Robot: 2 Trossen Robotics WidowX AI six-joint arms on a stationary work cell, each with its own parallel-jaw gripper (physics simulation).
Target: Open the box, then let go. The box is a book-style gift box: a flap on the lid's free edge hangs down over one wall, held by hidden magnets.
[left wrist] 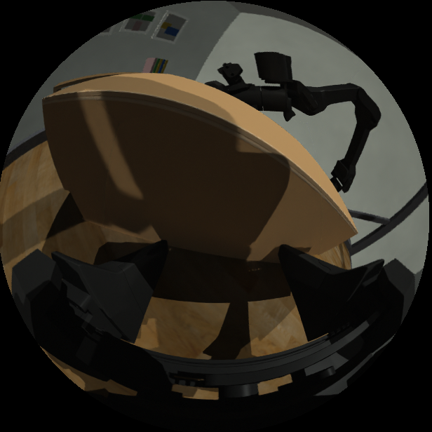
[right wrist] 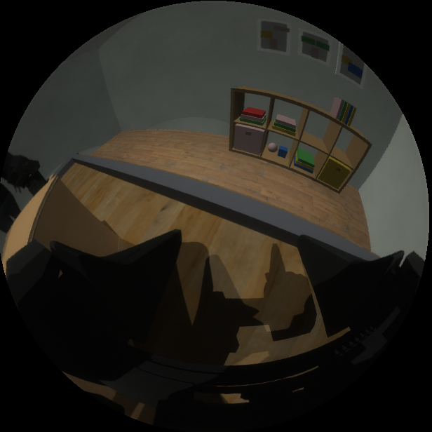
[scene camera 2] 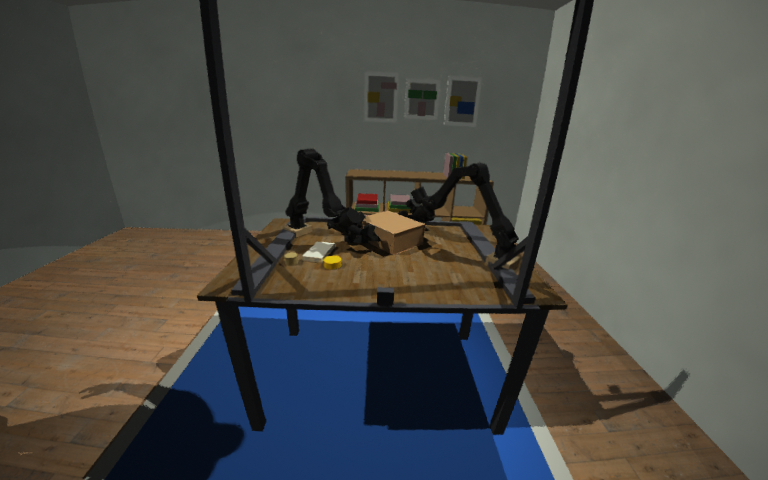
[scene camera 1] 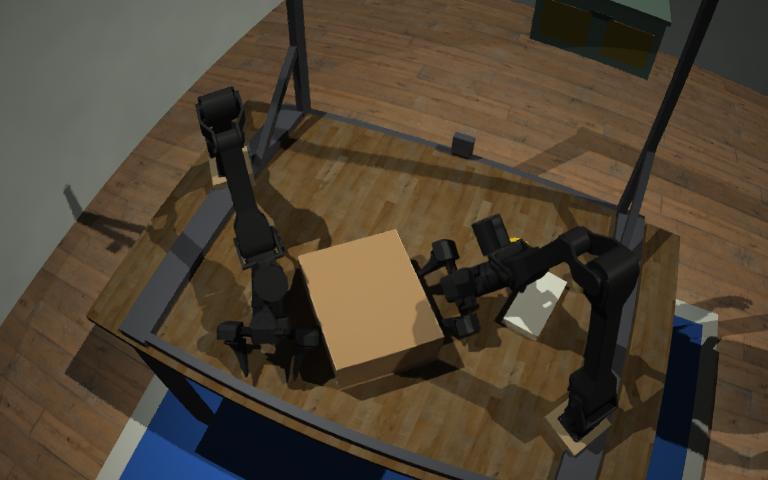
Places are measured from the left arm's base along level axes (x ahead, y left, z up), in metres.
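Pixels of known places: left gripper, fingertip midpoint: [scene camera 2: 373, 241]; right gripper, fingertip midpoint: [scene camera 1: 270, 378]; left arm's base at its link origin: [scene camera 2: 297, 226] [scene camera 1: 578, 420].
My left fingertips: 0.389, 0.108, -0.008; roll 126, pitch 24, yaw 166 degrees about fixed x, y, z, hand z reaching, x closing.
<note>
Ahead of a thing's pixels: the offset from my left fingertips to its top centre, as dx, dy, dz. "*": to the spot under its first point.
The tan box {* +0.023, +0.090, +0.076} [scene camera 1: 370, 294] [scene camera 2: 396, 223] [left wrist: 175, 165] [right wrist: 75, 215] stands upright on the table with its lid lying flat and closed. The flap cannot be told apart from the walls. My left gripper [scene camera 1: 431, 297] [left wrist: 225, 248] is open and empty, low at the box wall on the right in scene camera 1; its fingertips point at the lower part of that wall, and contact is unclear. My right gripper [scene camera 1: 269, 376] [right wrist: 243, 238] is open and empty, pointing down beside the box's left wall in scene camera 1. In scene camera 2 its fingers are hidden behind the box.
A white flat block {-0.127, -0.208, -0.002} [scene camera 1: 535, 305] [scene camera 2: 320, 250] lies under and beside the left arm. A yellow disc {-0.014, -0.246, +0.003} [scene camera 1: 516, 241] [scene camera 2: 332, 262] and a small tan cylinder {-0.152, -0.334, +0.011} [scene camera 2: 290, 258] stand near it. A dark cube {+0.292, -0.330, +0.035} [scene camera 1: 463, 144] [scene camera 2: 385, 295] is fixed at the table frame's edge.
</note>
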